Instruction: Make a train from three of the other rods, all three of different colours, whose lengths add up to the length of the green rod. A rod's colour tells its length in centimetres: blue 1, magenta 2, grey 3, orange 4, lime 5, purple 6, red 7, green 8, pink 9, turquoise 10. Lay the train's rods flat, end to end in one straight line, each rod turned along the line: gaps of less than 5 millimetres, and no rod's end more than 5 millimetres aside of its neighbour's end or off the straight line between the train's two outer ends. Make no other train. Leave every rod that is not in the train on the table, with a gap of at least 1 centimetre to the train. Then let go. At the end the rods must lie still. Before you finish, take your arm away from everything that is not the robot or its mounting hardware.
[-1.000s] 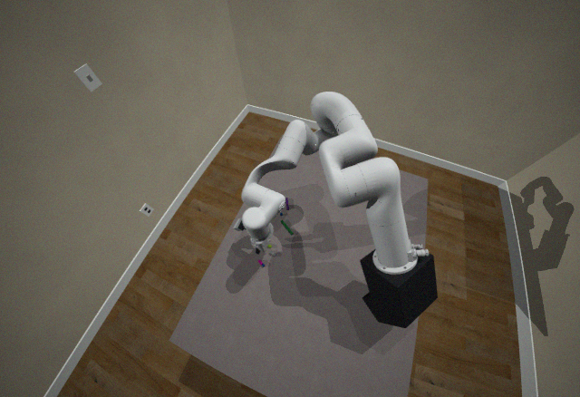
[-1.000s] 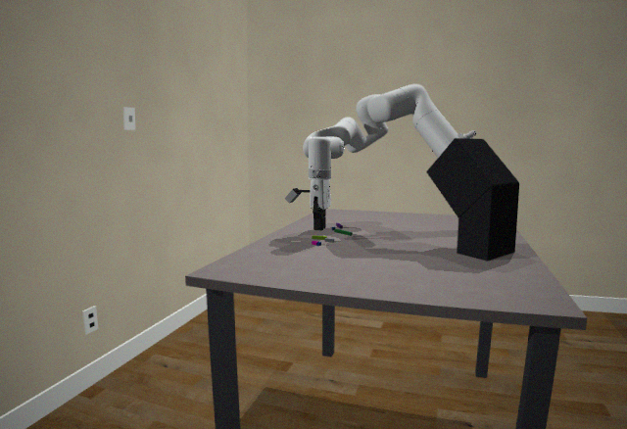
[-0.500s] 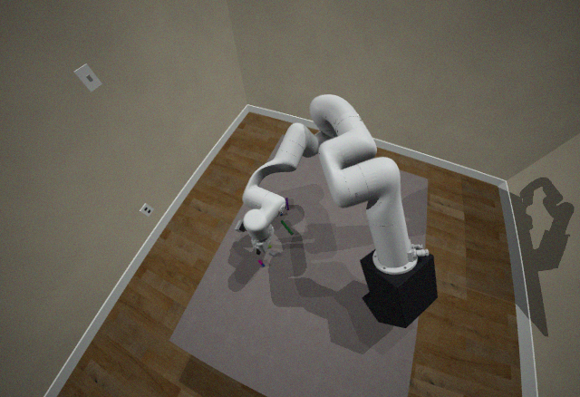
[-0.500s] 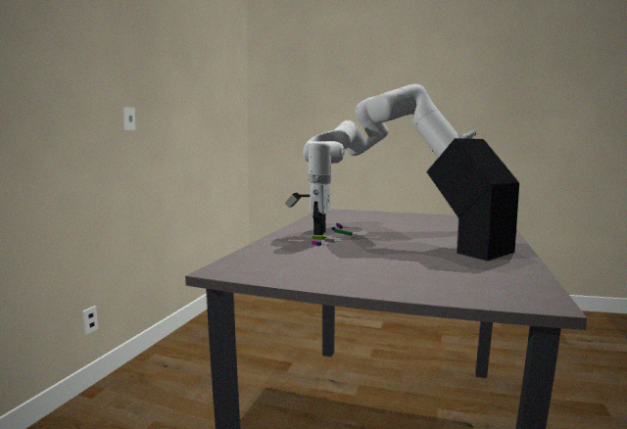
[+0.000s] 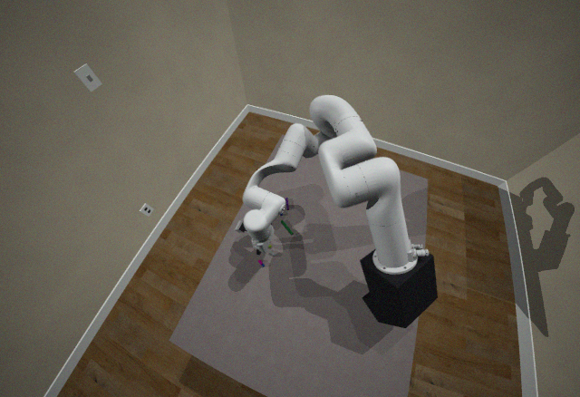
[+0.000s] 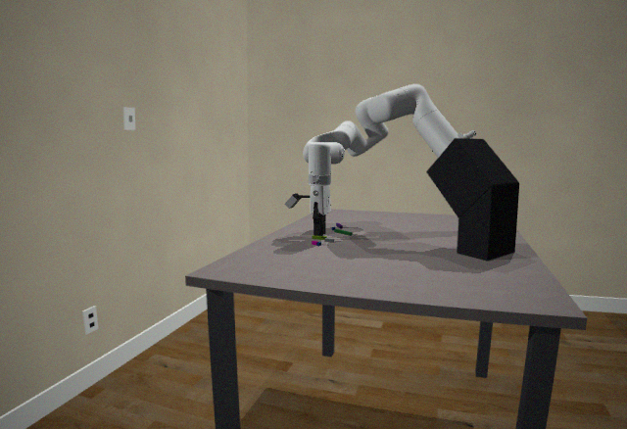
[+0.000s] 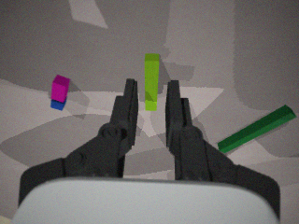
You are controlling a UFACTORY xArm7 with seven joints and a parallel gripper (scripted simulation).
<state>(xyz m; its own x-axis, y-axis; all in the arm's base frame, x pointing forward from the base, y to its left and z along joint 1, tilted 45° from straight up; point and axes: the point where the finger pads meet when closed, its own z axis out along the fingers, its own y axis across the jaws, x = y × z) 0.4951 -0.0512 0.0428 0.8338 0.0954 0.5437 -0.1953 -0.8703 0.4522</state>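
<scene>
My hand is 30 mm above the lime rod. The rest, counted from my hand: magenta rod: 10 mm ahead, 80 mm to the left, 30 mm below; then grey rod: 30 mm behind, 30 mm to the left, 30 mm below; then green rod: 80 mm behind, 90 mm to the right, 30 mm below.
</scene>
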